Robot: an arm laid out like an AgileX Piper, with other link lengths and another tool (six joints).
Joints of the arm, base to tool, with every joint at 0 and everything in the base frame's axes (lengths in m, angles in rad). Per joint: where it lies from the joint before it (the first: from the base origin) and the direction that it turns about. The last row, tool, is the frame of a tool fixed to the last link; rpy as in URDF.
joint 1: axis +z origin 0 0 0.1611
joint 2: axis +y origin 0 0 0
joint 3: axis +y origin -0.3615 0 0.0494
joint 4: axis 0.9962 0 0.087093 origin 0.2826 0 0.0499
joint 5: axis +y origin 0 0 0
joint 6: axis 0.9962 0 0.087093 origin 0.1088 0 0.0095
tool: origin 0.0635 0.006 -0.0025 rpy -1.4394 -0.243 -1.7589
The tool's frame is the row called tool.
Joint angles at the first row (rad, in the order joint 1, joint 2, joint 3, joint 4, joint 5, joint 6):
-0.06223 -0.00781 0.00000 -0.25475 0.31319 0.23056
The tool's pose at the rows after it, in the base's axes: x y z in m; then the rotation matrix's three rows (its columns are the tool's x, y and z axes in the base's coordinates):
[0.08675 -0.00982 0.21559], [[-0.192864 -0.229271 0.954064], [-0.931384 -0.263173 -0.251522], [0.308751 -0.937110 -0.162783]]
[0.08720 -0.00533 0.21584], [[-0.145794 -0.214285 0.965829], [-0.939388 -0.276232 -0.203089], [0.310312 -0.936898 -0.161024]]
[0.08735 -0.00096 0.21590], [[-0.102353 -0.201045 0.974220], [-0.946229 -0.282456 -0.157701], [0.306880 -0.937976 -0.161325]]
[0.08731 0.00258 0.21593], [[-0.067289 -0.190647 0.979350], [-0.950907 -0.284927 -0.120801], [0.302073 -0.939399 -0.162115]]
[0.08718 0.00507 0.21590], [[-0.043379 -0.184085 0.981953], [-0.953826 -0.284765 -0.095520], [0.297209 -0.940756 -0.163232]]
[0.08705 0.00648 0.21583], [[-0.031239 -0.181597 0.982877], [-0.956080 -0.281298 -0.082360], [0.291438 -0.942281 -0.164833]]
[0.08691 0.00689 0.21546], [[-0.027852 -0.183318 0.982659], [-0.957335 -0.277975 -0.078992], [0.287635 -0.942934 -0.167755]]
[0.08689 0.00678 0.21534], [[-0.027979 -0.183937 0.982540], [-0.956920 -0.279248 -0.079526], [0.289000 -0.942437 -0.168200]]
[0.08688 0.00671 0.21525], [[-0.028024 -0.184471 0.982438], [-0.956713 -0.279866 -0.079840], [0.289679 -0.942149 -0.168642]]
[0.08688 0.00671 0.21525], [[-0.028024 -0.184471 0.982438], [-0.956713 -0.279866 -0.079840], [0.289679 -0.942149 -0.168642]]
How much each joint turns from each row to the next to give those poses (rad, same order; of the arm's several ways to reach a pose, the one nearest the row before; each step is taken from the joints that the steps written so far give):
0.04490 -0.00005 0.00000 -0.01239 0.00478 0.01425
0.04879 0.00007 -0.00001 0.00348 -0.00194 -0.00549
0.04391 -0.00002 0.00001 0.00903 -0.00101 -0.00554
0.03578 0.00002 0.00000 0.00682 -0.00057 -0.00176
0.02379 0.00001 0.00001 0.00710 -0.00023 -0.00193
0.01157 -0.00001 -0.00002 0.00708 0.00018 -0.00090
0.00282 -0.00007 0.00001 0.00434 0.00213 0.00003
-0.00003 0.00000 0.00000 -0.00121 0.00079 -0.00012
0.00008 0.00008 -0.00001 -0.00095 0.00056 0.00034
0.00000 0.00000 0.00000 0.00000 0.00000 0.00000

